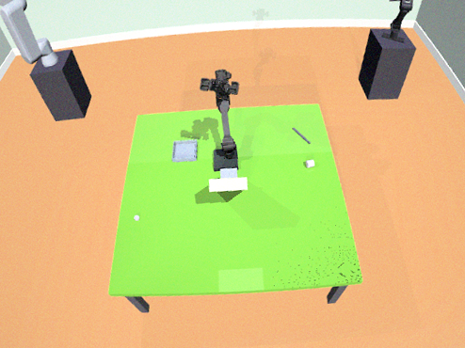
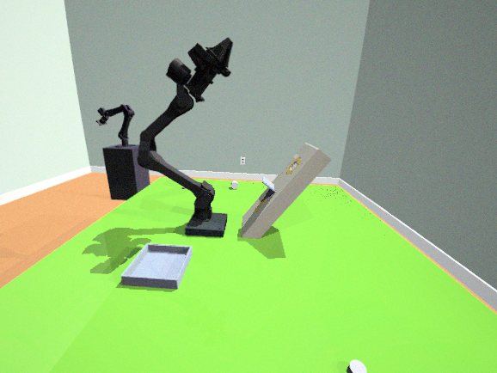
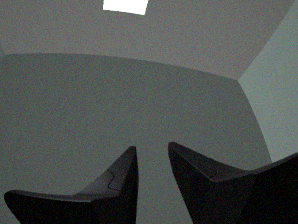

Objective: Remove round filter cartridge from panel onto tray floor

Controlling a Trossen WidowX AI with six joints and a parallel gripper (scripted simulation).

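Right now the round filter cartridge is 42 cm below my gripper tip, 26 cm ahead of it and 2 cm to the left of it. Also, from my gripper tip: service panel (49 cm below, 22 cm ahead, 2 cm to the left); then grey tray (67 cm below, 25 cm to the right, 17 cm behind); then small white cube (65 cm below, 51 cm to the left).
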